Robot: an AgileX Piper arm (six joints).
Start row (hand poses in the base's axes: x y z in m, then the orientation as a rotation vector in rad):
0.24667, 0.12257, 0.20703, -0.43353, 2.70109, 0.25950
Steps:
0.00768, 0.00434, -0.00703, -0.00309, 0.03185, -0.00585
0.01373, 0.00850, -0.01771, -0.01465, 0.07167, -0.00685
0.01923, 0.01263, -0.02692, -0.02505, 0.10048, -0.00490
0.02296, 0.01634, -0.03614, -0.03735, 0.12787, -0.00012
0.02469, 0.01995, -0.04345, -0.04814, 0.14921, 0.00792
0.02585, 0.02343, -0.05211, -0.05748, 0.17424, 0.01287
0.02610, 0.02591, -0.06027, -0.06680, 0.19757, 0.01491
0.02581, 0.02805, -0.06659, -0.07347, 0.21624, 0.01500
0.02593, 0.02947, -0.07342, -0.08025, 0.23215, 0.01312
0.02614, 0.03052, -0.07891, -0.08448, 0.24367, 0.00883
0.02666, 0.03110, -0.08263, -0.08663, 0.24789, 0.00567
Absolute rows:
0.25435, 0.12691, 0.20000, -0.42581, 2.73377, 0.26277
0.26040, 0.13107, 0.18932, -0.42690, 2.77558, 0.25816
0.26590, 0.13520, 0.18011, -0.43196, 2.80593, 0.25267
0.26963, 0.13891, 0.17089, -0.44162, 2.83491, 0.24481
0.27136, 0.14252, 0.16358, -0.45569, 2.85708, 0.23814
0.27252, 0.14600, 0.15492, -0.46494, 2.88296, 0.23354
0.27277, 0.14848, 0.14676, -0.47010, 2.90761, 0.22752
0.27248, 0.15062, 0.14044, -0.47178, 2.92739, 0.22329
0.27260, 0.15204, 0.13361, -0.47068, 2.94481, 0.21747
0.27281, 0.15309, 0.12812, -0.46539, 2.95772, 0.21333
0.27333, 0.15367, 0.12440, -0.46130, 2.96283, 0.21046

